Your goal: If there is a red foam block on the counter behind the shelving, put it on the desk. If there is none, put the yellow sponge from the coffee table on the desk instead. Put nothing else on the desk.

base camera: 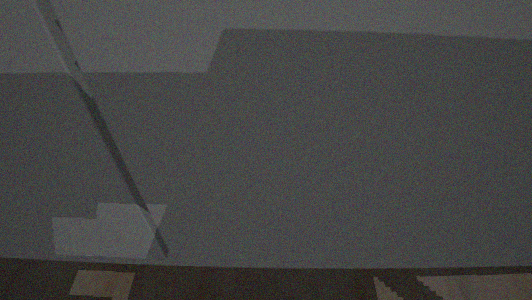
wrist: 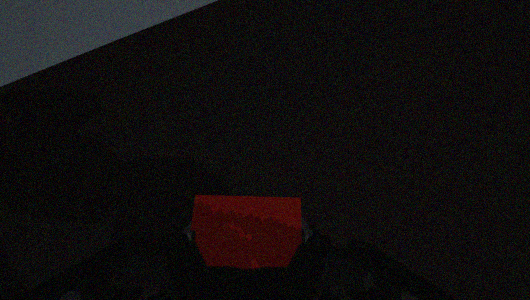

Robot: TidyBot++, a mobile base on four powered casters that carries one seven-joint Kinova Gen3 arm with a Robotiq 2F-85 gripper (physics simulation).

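A red foam block shows in the lower middle of the wrist view, with its sides against the fingertips. My gripper is shut on the red block, one finger at its left side and one at its right. What lies under the block is too dark to tell. The gripper does not show in the base camera view. The desk, the coffee table and the yellow sponge cannot be made out in either view.
A grey wall fills most of the base camera view, with a thin dark slanting strip at the left. Dark floor with lighter patches runs along the bottom. A dark surface and a grey area show in the wrist view.
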